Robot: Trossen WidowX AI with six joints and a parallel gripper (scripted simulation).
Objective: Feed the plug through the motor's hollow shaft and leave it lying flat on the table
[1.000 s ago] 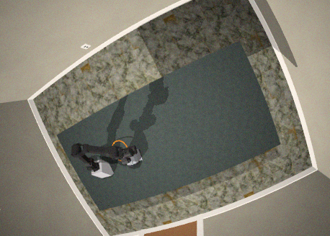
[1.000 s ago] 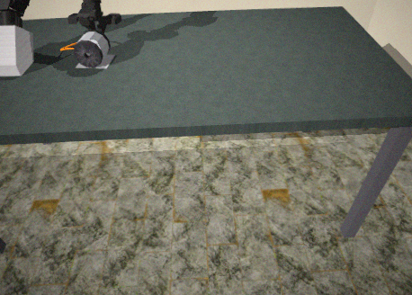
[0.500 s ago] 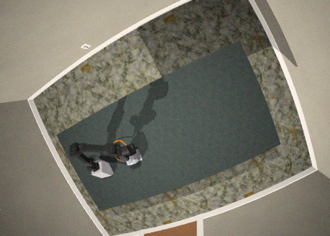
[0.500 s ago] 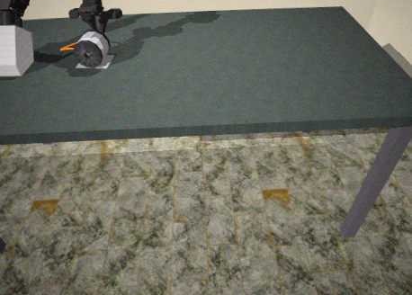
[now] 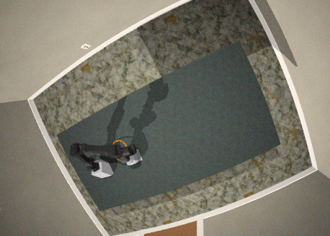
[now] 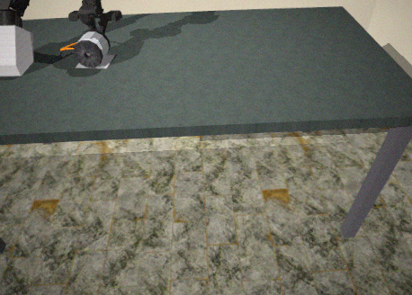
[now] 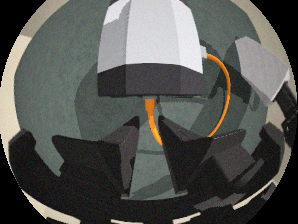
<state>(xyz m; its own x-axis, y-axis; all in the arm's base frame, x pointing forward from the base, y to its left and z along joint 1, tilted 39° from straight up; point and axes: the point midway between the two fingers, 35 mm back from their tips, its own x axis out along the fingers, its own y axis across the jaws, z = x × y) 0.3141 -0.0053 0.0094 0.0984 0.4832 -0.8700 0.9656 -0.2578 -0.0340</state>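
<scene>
The grey plug lies 1 cm behind my hand, 4 cm to the right of it and 4 cm below it.
</scene>
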